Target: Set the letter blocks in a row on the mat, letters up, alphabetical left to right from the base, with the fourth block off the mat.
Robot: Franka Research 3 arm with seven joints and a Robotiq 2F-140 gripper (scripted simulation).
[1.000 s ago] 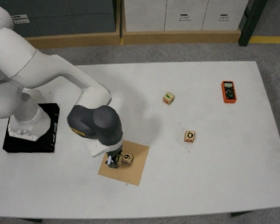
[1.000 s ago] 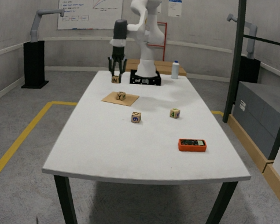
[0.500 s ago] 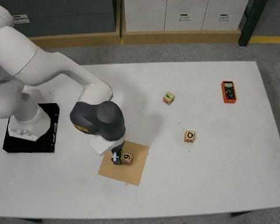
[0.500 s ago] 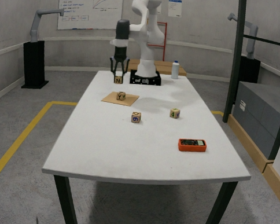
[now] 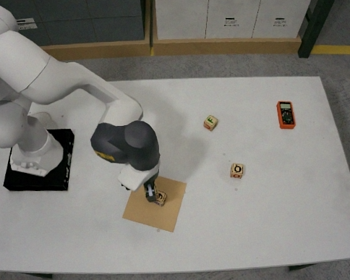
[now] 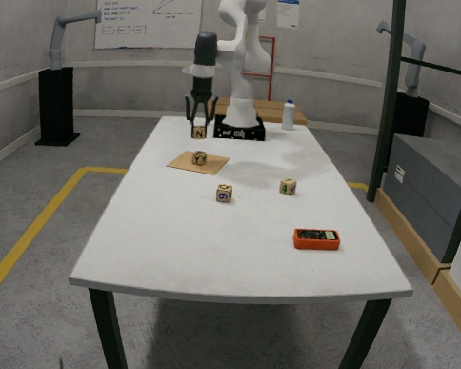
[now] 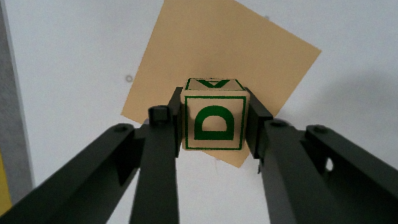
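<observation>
Now: hand 13 cm above the tan mat, 1 cm to the right of it and 1 cm short of it. From my hand the other things lie so: orange multimeter: 58 cm ahead, 37 cm to the left, 12 cm below; then block: 1 cm below; then white bottle: 62 cm behind, 46 cm to the left, 5 cm below.
</observation>
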